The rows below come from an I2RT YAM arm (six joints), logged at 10 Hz.
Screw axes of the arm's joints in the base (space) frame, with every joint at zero. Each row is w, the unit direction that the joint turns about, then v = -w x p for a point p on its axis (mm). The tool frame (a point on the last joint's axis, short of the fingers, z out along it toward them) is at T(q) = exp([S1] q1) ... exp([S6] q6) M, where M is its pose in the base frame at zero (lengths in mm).
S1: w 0 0 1 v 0 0 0
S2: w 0 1 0 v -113.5 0 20
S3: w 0 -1 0 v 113.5 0 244
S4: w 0 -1 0 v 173.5 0 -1
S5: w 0 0 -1 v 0 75 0
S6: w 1 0 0 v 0 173.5 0
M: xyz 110.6 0 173.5 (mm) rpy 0 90 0 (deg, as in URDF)
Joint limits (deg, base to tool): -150..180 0..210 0..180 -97..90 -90..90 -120..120
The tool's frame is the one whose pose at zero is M.
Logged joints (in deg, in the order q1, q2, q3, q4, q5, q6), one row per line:
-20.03, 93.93, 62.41, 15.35, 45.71, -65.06
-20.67, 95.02, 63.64, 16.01, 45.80, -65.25
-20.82, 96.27, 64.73, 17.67, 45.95, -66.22
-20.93, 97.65, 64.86, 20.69, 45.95, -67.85
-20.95, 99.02, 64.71, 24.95, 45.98, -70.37
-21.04, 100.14, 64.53, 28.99, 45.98, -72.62
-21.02, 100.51, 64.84, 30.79, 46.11, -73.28
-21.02, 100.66, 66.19, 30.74, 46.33, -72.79
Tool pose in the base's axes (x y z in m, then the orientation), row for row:
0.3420, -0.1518, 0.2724, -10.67, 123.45, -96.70
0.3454, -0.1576, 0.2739, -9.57, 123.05, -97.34
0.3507, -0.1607, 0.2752, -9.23, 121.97, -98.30
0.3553, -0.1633, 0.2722, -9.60, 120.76, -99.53
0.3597, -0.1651, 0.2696, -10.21, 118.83, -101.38
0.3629, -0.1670, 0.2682, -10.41, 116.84, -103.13
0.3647, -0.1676, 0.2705, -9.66, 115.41, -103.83
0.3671, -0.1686, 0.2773, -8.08, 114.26, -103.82
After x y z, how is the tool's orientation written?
As a rotation vector, in degrees.
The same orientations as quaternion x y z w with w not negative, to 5 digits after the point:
-0.06654, 0.76989, -0.60307, 0.19785
-0.05968, 0.76736, -0.60703, 0.19776
-0.05763, 0.76155, -0.61376, 0.20003
-0.05998, 0.75448, -0.62184, 0.20121
-0.06386, 0.74327, -0.63412, 0.20336
-0.06522, 0.73197, -0.64608, 0.20628
-0.06070, 0.72515, -0.65239, 0.21182
-0.05099, 0.72101, -0.65513, 0.21990

